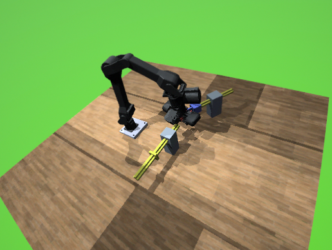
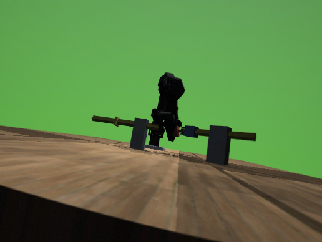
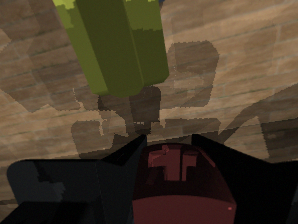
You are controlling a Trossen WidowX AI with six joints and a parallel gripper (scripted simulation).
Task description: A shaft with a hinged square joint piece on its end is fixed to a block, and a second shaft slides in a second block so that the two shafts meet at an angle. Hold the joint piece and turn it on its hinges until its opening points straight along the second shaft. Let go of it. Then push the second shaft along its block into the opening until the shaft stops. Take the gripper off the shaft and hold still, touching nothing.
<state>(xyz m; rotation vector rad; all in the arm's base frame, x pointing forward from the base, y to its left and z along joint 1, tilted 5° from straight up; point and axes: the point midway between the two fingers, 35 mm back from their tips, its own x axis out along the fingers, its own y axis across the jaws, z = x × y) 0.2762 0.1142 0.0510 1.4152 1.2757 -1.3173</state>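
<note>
Right now the red joint piece is 4 cm above my gripper tip and 1 cm to the left of it.
</note>
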